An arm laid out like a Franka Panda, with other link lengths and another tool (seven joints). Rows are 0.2 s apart.
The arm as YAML. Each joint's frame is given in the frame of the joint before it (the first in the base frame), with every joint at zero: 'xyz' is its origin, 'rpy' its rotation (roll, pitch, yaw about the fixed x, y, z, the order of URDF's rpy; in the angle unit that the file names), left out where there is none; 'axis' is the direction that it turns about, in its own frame. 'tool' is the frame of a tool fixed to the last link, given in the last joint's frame.
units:
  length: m
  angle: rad
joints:
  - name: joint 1
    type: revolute
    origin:
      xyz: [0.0, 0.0, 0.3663]
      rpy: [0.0, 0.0, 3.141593]
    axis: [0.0, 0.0, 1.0]
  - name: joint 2
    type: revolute
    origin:
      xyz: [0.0, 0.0, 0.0]
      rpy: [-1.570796, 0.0, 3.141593]
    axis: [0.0, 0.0, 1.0]
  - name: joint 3
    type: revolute
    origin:
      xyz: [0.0, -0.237, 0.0]
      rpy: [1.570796, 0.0, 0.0]
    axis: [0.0, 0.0, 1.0]
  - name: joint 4
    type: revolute
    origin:
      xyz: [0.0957, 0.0, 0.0]
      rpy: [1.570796, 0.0, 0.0]
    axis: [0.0, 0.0, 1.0]
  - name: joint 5
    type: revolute
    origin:
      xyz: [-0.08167, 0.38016, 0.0]
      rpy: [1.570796, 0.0, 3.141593]
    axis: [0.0, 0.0, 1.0]
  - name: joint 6
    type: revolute
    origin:
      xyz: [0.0, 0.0, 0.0]
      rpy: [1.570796, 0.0, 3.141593]
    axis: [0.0, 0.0, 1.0]
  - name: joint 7
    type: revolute
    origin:
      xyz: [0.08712, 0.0, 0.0]
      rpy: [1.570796, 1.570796, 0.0]
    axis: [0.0, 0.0, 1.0]
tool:
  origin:
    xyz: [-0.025, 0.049, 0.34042]
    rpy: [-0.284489, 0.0, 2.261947]
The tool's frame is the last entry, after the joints.
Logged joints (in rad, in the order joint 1, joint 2, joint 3, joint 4, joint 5, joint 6, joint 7), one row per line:
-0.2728 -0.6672 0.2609 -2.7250 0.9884 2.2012 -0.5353
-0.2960 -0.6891 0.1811 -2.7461 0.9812 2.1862 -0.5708
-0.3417 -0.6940 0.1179 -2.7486 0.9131 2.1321 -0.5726
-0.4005 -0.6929 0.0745 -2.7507 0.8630 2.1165 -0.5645
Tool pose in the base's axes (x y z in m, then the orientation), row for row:
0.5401 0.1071 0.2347 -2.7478 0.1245 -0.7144
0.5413 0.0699 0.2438 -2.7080 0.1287 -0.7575
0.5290 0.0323 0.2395 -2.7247 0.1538 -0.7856
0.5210 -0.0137 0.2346 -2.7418 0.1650 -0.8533
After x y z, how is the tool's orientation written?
As angles about the fixed x, y, z axes (roll, pitch, yaw), in radians.
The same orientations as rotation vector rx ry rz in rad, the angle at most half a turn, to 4 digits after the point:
-2.5456 0.9863 -0.0310
-2.4867 1.0307 -0.0581
-2.4764 1.0736 -0.0264
-2.4489 1.1631 -0.0232

